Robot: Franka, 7 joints.
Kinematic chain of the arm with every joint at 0, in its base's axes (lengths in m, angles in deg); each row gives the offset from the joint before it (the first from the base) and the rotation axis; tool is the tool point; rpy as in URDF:
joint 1: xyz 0 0 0.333 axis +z
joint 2: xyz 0 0 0 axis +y
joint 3: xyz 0 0 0.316 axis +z
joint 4: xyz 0.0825 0 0 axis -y
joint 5: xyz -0.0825 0 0.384 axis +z
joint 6: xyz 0 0 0 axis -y
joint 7: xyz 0.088 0 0 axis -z
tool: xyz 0 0 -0.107 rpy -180 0 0
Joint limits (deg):
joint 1: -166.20..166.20
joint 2: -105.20..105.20
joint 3: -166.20..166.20
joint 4: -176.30..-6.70
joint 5: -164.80..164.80
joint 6: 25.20..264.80
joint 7: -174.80..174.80
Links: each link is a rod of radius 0.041 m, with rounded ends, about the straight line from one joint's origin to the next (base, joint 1, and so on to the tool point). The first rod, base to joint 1, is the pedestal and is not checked.
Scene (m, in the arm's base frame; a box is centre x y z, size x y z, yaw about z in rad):
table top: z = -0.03
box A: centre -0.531 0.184 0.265 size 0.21 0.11 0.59 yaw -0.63
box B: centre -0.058 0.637 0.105 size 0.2 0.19 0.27 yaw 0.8
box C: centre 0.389 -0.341 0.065 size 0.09 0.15 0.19 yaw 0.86
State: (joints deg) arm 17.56 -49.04 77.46 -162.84 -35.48 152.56 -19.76
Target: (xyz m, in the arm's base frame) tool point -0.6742 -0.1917 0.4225
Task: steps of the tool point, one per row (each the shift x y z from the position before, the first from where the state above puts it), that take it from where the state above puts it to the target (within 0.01 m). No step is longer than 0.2 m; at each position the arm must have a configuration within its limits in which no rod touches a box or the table.
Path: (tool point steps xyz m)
1: -0.0907 0.0738 0.0619
2: -0.1062 0.0408 0.0755
3: -0.1113 0.0030 0.0861
4: -0.1043 -0.0357 0.0931
5: -0.0856 -0.0718 0.0956
6: -0.0567 -0.1015 0.0931
7: -0.0202 -0.1219 0.0854
8: 0.0203 -0.1301 0.0722
9: 0.0605 -0.1258 0.0545
10: -0.1027 0.0079 -0.0838
11: -0.0790 -0.0115 -0.1111
12: -0.0470 -0.0248 -0.1263
13: -0.0127 -0.0299 -0.1294
14: 0.0188 -0.0264 -0.1225

